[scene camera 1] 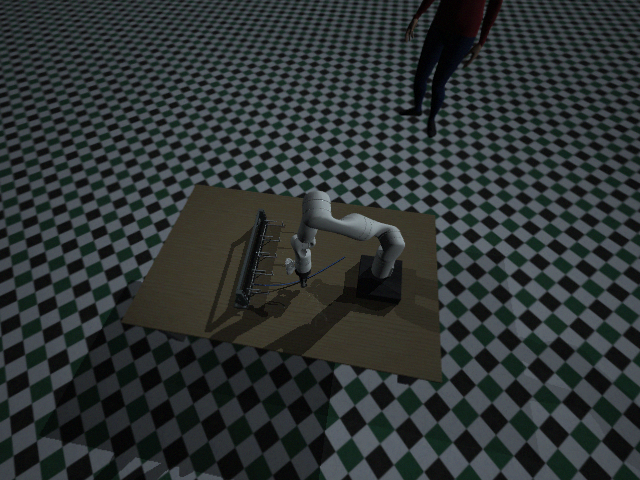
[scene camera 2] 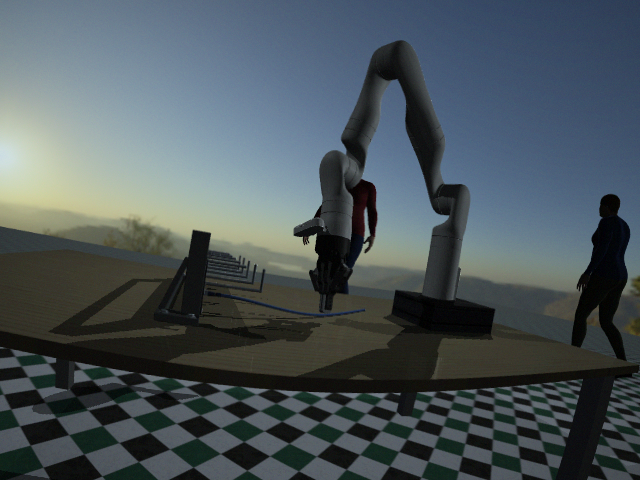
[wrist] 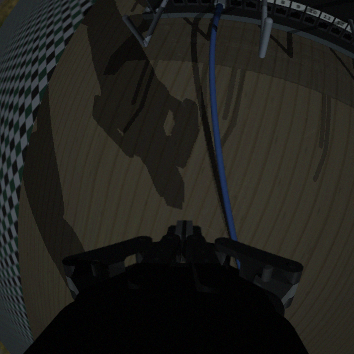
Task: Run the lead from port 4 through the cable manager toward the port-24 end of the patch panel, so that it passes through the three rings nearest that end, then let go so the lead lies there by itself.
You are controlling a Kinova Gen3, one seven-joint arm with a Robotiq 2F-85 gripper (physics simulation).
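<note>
The blue lead [scene camera 1: 329, 267] [scene camera 2: 258, 302] [wrist: 215, 115] runs out from the patch panel [scene camera 1: 250, 258] [scene camera 2: 196, 273] near its near end in scene camera 1, towards the robot base. Its free end points at the base. In the wrist view it leaves the panel between two cable-manager rings [wrist: 265, 40]. The row of rings [scene camera 2: 262, 281] stands along the panel's front. My gripper [scene camera 1: 303, 285] [scene camera 2: 325, 311] [wrist: 184, 229] is shut and empty, low over the table. In the wrist view the lead passes to the right of the closed fingertips, then is hidden behind the gripper.
The table [scene camera 1: 361, 341] [scene camera 2: 289, 369] carries the panel and the black robot base [scene camera 1: 379, 289] [scene camera 2: 444, 315]. The panel's slanted rear support [scene camera 2: 173, 291] stands behind it. A person in red [scene camera 1: 454, 31] [scene camera 2: 364, 206] and one in dark blue [scene camera 2: 610, 242] stand beyond the table.
</note>
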